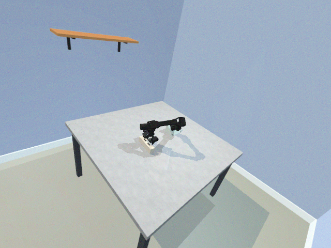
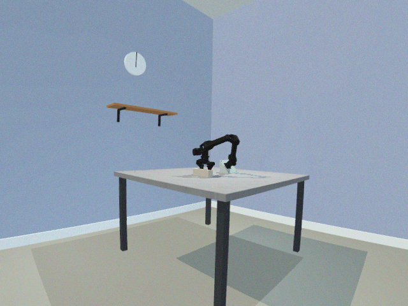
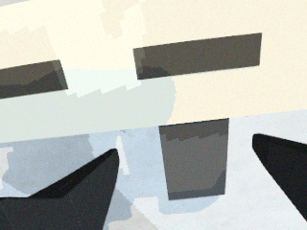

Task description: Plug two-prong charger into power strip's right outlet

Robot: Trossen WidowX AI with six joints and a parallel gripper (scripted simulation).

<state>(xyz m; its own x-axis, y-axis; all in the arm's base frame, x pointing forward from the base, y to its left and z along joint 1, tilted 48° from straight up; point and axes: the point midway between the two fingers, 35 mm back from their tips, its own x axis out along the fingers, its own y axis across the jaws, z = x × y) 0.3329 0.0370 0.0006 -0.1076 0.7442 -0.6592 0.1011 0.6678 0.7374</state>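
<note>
Now: gripper tip 30 mm short of the dark grey charger and 10 mm below it.
</note>
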